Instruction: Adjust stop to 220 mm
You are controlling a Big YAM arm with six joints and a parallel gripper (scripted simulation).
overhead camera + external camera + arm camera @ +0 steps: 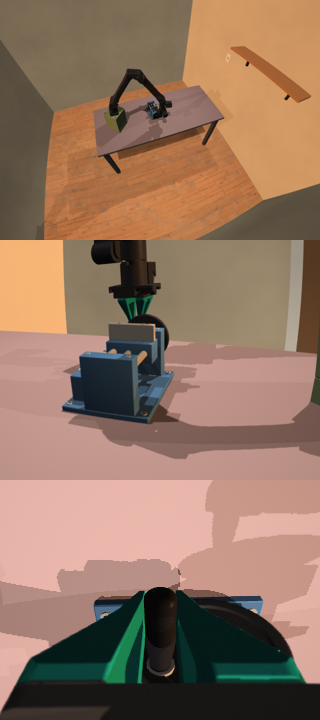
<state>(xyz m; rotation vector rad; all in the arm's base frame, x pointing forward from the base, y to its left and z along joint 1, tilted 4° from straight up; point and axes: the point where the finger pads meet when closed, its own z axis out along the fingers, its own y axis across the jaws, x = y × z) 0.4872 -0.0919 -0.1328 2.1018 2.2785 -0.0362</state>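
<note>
Right now my hand is 30 mm past the grey stop plate and 130 mm to the right of it. The rest, counted from my hand: black crank handle (10 mm to the left).
</note>
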